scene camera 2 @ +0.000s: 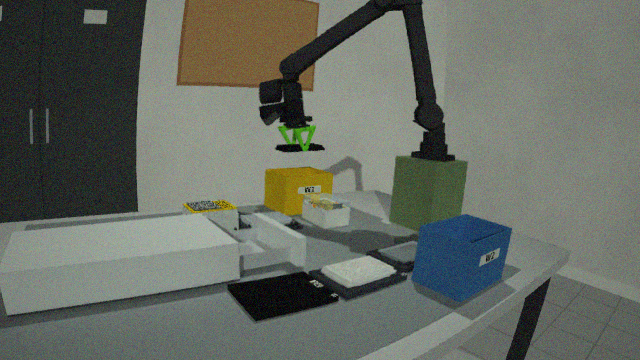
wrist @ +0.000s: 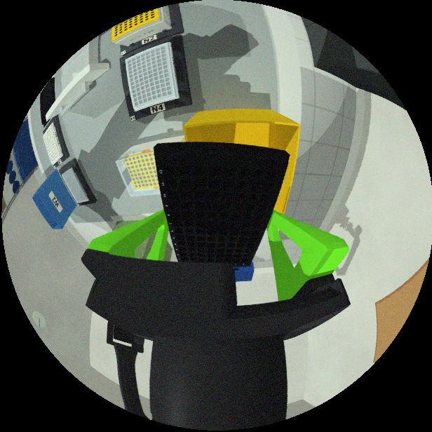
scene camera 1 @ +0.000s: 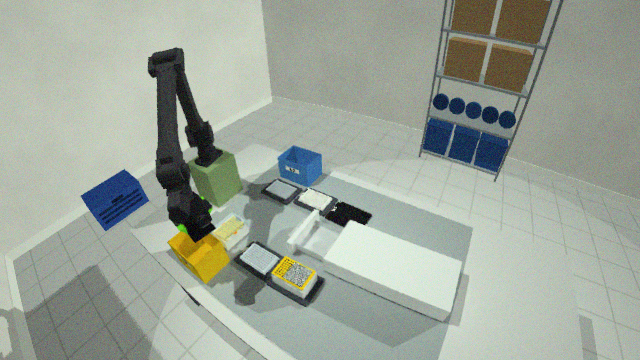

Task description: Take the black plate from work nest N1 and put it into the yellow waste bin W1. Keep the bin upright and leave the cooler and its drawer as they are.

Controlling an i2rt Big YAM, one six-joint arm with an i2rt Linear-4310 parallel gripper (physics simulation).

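Places are measured from the arm's base along level axes (x back, y right, z up), in metres.
Where they show: gripper, fingertip midpoint: [scene camera 2: 298, 149] [scene camera 1: 196, 225]; arm's base at its link origin: [scene camera 2: 433, 158] [scene camera 1: 209, 158].
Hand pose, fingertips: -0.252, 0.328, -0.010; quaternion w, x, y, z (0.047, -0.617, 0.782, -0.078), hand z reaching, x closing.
Each offset is from my fingertips to the top centre of the thing, as dx, dy, dz. "spot": to the spot under its first point.
My gripper [scene camera 1: 195, 217] [scene camera 2: 298, 142] [wrist: 217, 214] is shut on the black plate {+0.003, -0.001, +0.018} [scene camera 1: 203, 233] [scene camera 2: 286, 148] [wrist: 220, 190], which hangs level between the green fingers. It is above the yellow bin W1 {+0.031, +0.028, -0.075} [scene camera 1: 214, 261] [scene camera 2: 282, 192] [wrist: 230, 118], clear of its rim in the second scene view. The bin stands upright; in the wrist view the plate hides part of its opening. Work nest N1 {-0.394, -0.425, -0.177} [scene camera 1: 348, 215] [scene camera 2: 282, 296] [wrist: 47, 101] is a flat black rectangle with no raised plate on it. The white cooler {spot: -0.645, -0.181, -0.111} [scene camera 1: 395, 270] [scene camera 2: 120, 250] stands with its drawer {spot: -0.280, -0.235, -0.136} [scene camera 1: 303, 231] [scene camera 2: 285, 240] [wrist: 70, 95] pulled out.
A clear box with a yellow rack {+0.006, -0.128, -0.125} [scene camera 1: 230, 230] [scene camera 2: 326, 212] [wrist: 140, 170] stands close beside the bin. Nest N4 with a pale plate {spot: -0.174, -0.078, -0.170} [scene camera 1: 259, 257] [wrist: 151, 76] and a yellow-topped box {-0.338, -0.053, -0.118} [scene camera 1: 296, 274] [scene camera 2: 210, 206] are nearby. Blue bin W2 {-0.066, -0.611, -0.075} [scene camera 1: 300, 167] [scene camera 2: 457, 260] [wrist: 54, 200] stands farther off.
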